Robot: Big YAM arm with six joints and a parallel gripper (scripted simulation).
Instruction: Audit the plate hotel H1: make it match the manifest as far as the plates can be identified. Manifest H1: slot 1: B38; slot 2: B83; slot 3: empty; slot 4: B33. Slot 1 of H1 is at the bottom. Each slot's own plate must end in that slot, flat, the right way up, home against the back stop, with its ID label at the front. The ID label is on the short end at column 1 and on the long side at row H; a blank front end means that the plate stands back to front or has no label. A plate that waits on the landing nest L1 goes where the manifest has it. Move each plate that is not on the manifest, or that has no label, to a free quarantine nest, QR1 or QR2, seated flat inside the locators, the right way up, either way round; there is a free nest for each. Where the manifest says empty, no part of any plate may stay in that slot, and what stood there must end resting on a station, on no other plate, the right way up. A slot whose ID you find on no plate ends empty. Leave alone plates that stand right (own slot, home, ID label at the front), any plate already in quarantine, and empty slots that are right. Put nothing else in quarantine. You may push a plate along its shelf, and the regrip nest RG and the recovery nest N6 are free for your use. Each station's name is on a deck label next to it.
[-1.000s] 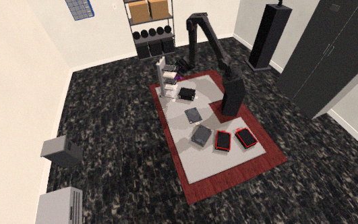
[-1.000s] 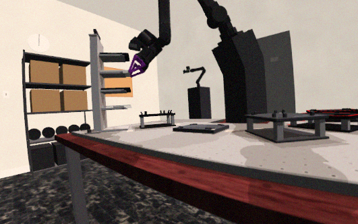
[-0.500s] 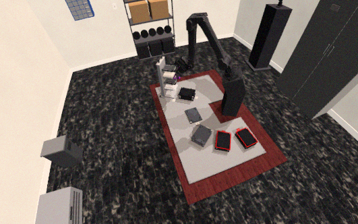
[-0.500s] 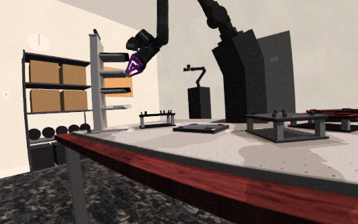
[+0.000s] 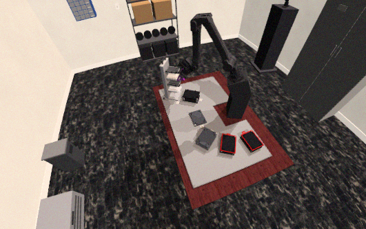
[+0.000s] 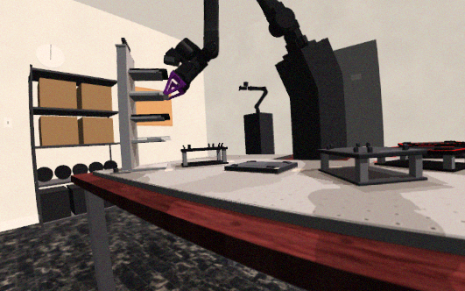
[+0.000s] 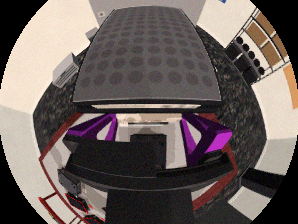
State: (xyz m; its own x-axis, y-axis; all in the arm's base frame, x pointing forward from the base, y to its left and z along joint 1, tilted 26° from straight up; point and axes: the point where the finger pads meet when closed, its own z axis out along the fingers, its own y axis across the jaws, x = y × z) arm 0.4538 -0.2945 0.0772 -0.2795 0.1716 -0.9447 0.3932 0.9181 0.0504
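The white plate lies 5 cm ahead of my hand and 2 cm to the right of it. Also, from my hand: dark plate (8 cm above, 5 cm ahead, 2 cm to the right).
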